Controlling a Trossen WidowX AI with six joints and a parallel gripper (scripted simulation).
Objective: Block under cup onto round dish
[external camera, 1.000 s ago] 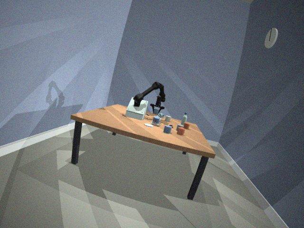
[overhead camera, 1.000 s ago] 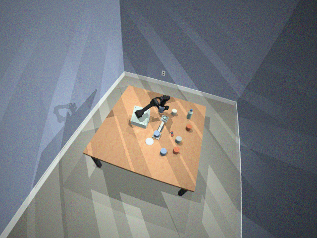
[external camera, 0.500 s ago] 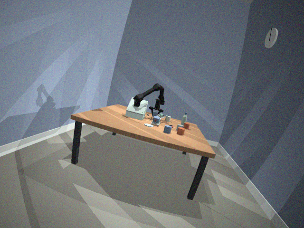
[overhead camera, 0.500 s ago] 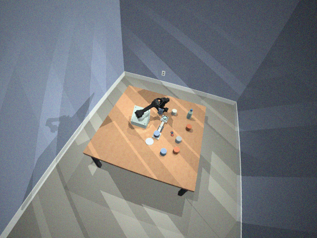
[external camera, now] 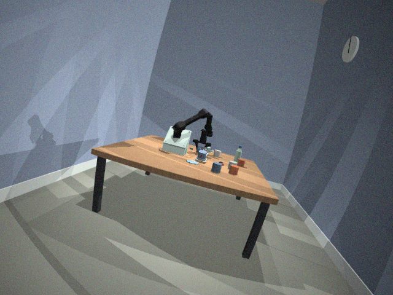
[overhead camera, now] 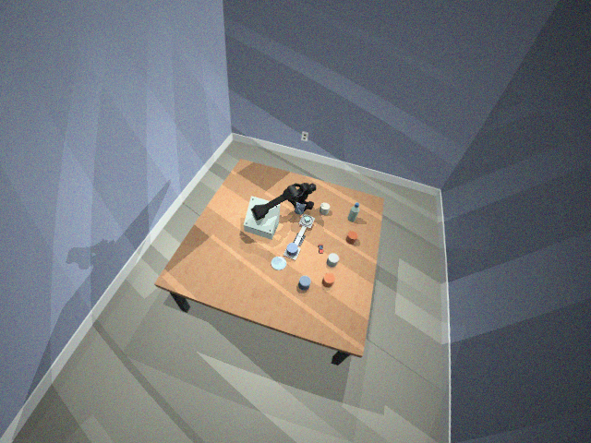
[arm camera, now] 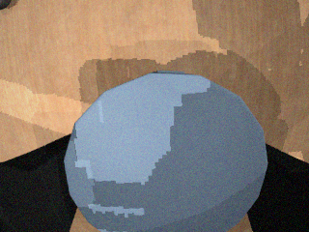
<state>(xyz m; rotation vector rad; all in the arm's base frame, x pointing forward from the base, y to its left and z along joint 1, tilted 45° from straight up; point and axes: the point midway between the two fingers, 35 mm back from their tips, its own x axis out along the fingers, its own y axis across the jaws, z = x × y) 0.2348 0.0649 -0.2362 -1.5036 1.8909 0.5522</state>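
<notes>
Now: gripper tip 140 mm to the left of the pale green block, 70 mm short of it and 60 mm below it. From my gripper tip the other things lie so: red toy car 310 mm to the right, 200 mm ahead, 10 mm below; then bottle 400 mm ahead, 90 mm above, 30 mm to the left; then white cup 200 mm ahead, 40 mm to the left, 10 mm above.
</notes>
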